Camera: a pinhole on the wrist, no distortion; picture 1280 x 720 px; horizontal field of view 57.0 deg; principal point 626.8 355.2 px. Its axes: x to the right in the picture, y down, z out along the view. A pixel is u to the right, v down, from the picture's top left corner.
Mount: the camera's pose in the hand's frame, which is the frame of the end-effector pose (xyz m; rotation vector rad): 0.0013 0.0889 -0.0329 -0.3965 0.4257 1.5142
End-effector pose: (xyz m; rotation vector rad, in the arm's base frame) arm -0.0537 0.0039 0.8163 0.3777 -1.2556 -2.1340
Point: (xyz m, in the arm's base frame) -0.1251 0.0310 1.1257
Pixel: 625 148
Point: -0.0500 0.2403 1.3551
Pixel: 668 642
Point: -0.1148 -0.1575 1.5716
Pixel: outside the picture
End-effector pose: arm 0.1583 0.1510 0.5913 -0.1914 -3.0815 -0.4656
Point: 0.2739 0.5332 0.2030
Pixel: 383 568
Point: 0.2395 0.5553 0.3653
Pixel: 683 497
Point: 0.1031 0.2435 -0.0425
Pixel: outside the picture
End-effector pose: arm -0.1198 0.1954 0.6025 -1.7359 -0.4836 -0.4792
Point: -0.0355 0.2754 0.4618
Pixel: 433 415
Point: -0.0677 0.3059 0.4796
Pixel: 86 523
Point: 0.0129 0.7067 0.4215
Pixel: 17 280
